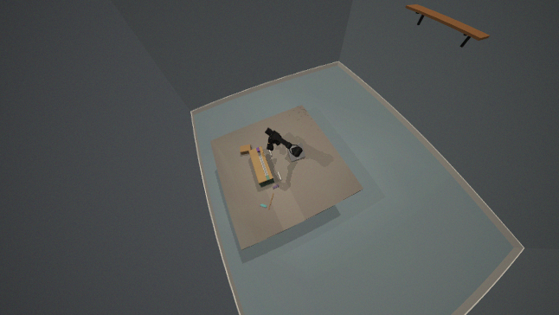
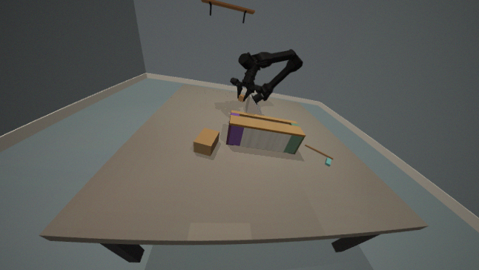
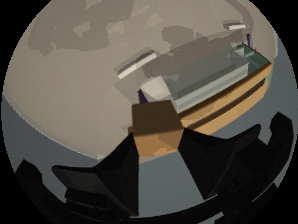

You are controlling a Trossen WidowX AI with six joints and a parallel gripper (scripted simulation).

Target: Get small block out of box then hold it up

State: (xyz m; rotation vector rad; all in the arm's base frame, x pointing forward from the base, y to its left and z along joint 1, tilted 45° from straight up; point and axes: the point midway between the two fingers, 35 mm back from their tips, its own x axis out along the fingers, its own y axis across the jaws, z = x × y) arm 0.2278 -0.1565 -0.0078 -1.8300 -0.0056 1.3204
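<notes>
My gripper tip is now 10 mm past the block, 10 mm to the right of it and 10 mm below it. The rest, counted from my gripper tip: purple piece 70 mm ahead, 380 mm to the left, 170 mm below; then thin stick 170 mm ahead, 510 mm to the left, 170 mm below; then teal head 250 mm ahead, 520 mm to the left, 170 mm below.
</notes>
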